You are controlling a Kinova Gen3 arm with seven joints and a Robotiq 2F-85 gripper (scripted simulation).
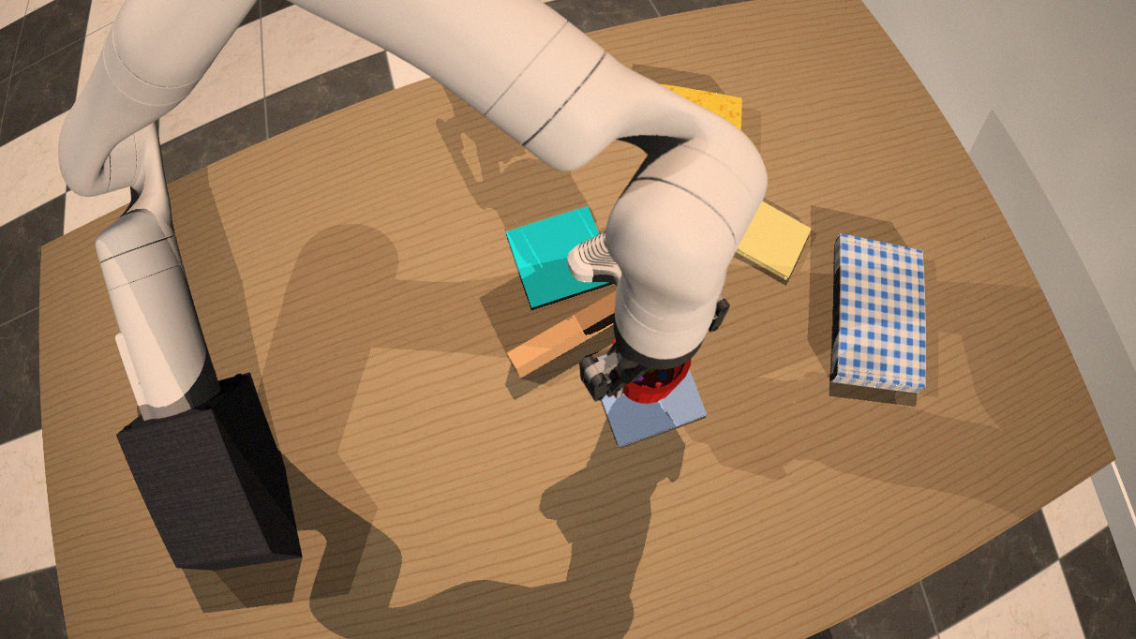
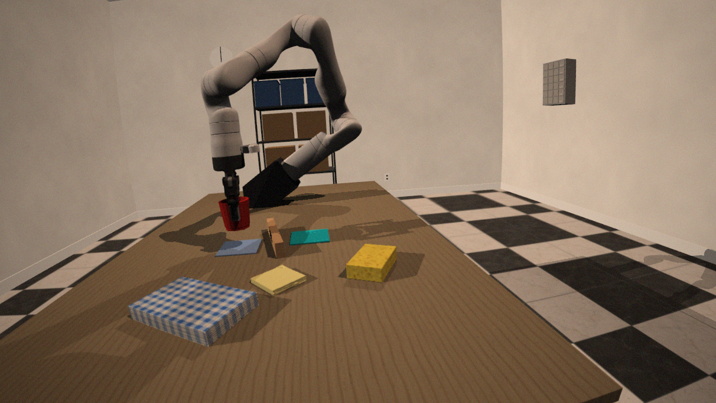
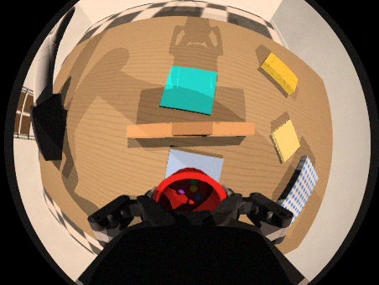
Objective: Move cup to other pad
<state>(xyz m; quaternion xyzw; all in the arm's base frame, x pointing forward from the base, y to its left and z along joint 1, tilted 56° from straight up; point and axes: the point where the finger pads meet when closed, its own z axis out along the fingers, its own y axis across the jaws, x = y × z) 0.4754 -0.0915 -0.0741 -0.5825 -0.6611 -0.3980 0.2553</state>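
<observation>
My hand is 90 mm to the right of the rail, 80 mm above it and 10 mm past it. Round my hand: red cup 20 mm below.
</observation>
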